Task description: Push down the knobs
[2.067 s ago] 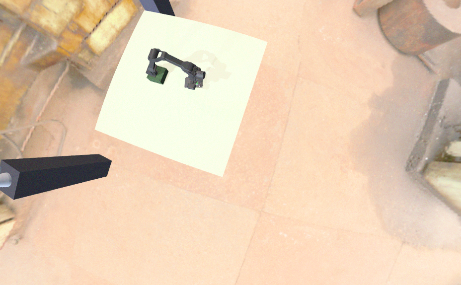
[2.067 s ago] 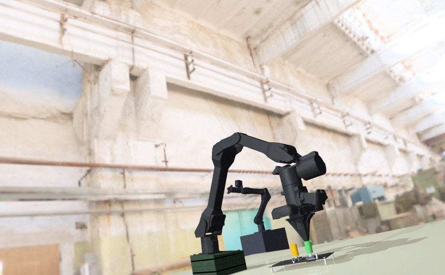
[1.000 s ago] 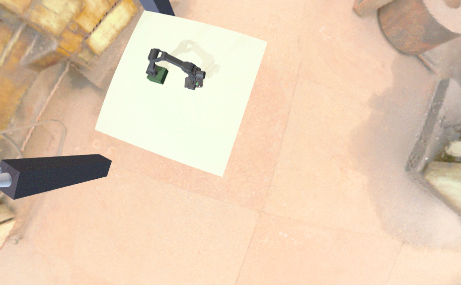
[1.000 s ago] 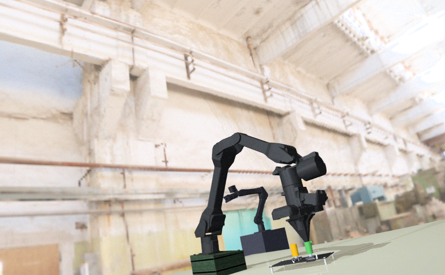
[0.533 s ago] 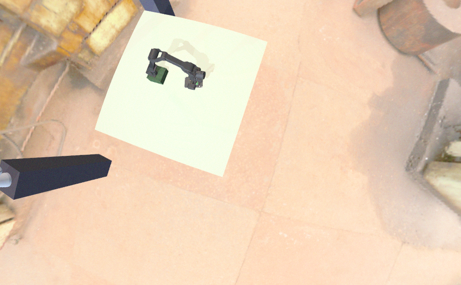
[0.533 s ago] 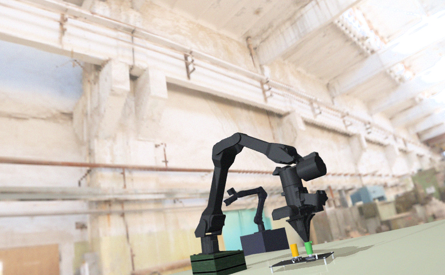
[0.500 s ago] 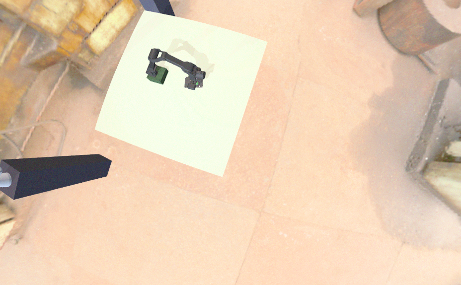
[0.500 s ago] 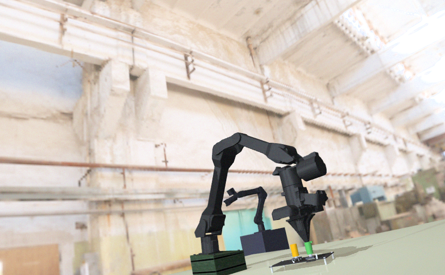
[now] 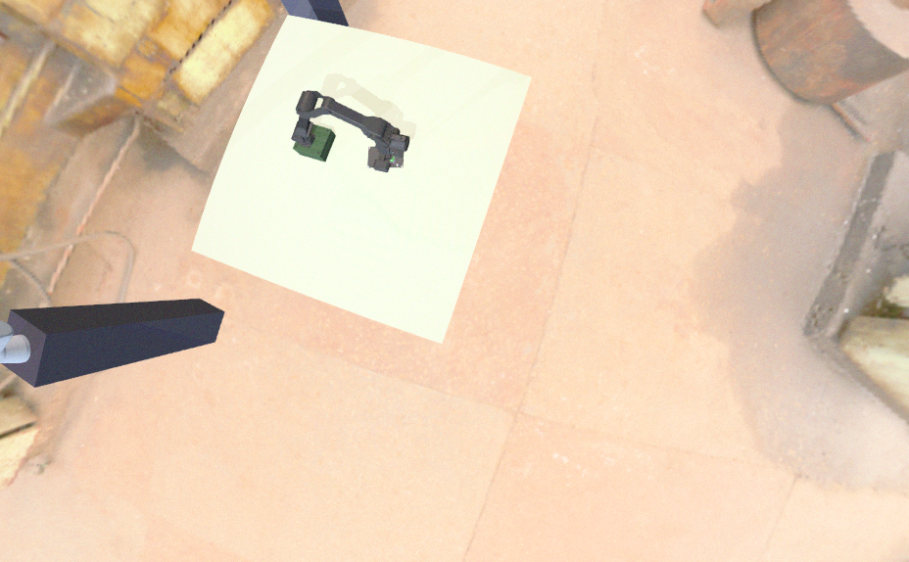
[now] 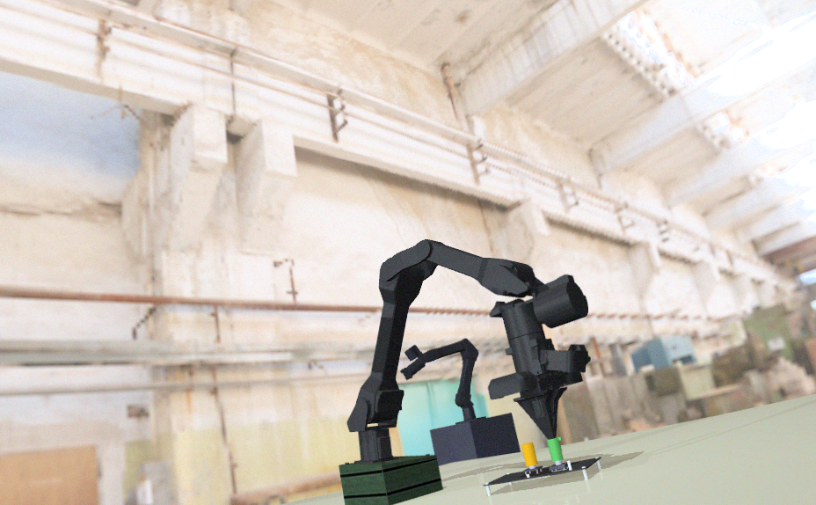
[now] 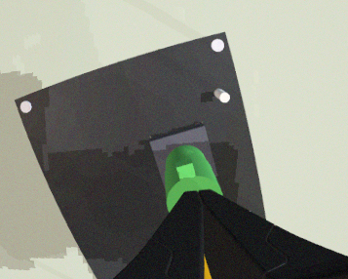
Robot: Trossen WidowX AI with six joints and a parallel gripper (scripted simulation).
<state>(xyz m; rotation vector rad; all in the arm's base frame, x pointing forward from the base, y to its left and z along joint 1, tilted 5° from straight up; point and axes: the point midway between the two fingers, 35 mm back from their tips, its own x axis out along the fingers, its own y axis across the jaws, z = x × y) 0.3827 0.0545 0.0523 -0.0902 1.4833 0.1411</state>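
The green knob lies 10 mm below my gripper tip. From my gripper tip the other things lie so: orange knob (40 mm behind, 10 mm to the right, 20 mm below).
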